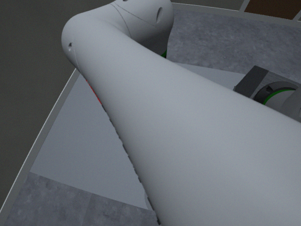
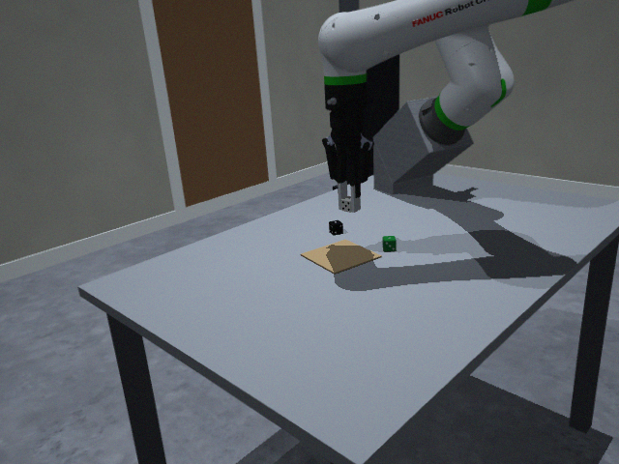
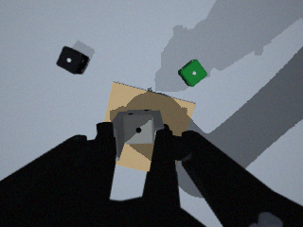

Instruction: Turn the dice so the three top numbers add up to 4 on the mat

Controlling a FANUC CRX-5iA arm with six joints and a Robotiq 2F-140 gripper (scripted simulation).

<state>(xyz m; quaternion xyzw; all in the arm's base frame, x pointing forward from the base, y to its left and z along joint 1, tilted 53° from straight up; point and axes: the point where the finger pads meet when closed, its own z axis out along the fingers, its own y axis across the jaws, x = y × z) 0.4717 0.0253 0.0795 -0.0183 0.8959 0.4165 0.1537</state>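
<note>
My hand is 14 cm above the tan mat, 4 cm short of it and 1 cm to the right of it. The rest, counted from my hand: white die: 2 cm below; black die: 12 cm below, 11 cm to the right, 6 cm behind; green die: 12 cm below, 7 cm to the left, 6 cm behind.
</note>
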